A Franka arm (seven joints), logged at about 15 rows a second.
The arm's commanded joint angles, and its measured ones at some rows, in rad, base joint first. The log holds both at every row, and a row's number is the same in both.
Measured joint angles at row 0:
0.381, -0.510, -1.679, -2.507, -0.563, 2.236, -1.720
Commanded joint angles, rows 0 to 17:
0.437, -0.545, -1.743, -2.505, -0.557, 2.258, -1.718
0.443, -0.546, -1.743, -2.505, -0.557, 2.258, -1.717
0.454, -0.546, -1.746, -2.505, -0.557, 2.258, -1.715
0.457, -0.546, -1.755, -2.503, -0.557, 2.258, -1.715
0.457, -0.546, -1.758, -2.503, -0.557, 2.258, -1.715
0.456, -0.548, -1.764, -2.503, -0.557, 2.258, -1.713
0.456, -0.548, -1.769, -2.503, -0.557, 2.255, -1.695
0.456, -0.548, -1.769, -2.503, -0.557, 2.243, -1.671
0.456, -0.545, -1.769, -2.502, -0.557, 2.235, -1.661
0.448, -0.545, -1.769, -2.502, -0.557, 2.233, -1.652
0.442, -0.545, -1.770, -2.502, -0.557, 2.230, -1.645
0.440, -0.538, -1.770, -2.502, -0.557, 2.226, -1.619
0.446, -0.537, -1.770, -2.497, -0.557, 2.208, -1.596
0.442, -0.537, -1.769, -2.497, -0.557, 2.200, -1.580
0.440, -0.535, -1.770, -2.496, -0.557, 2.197, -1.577
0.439, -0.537, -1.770, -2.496, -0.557, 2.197, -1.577
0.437, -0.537, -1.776, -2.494, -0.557, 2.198, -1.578
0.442, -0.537, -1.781, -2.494, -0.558, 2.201, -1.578
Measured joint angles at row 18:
0.441, -0.518, -1.769, -2.505, -0.561, 2.216, -1.591
